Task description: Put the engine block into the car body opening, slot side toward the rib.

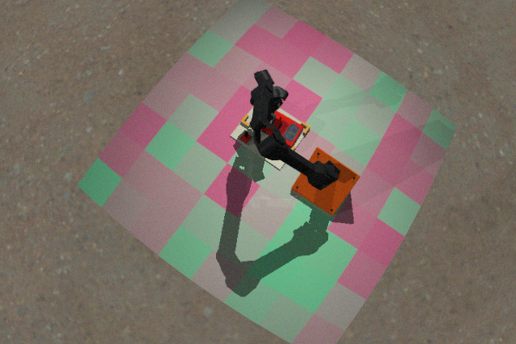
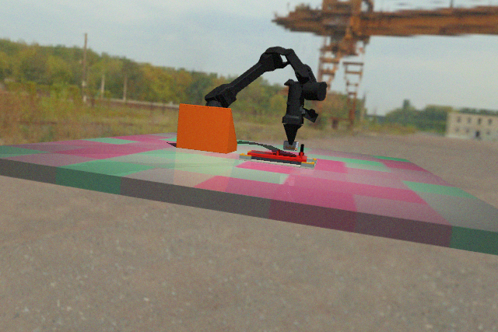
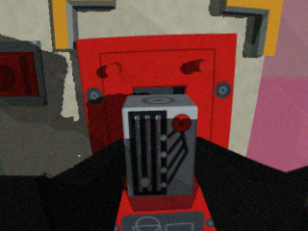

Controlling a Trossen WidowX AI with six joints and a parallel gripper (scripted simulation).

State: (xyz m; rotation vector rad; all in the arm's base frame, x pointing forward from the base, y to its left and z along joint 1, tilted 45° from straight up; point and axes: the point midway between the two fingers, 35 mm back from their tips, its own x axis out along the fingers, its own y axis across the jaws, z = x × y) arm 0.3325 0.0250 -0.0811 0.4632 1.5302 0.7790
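Right now the grey engine block is 10 mm below my gripper tip.
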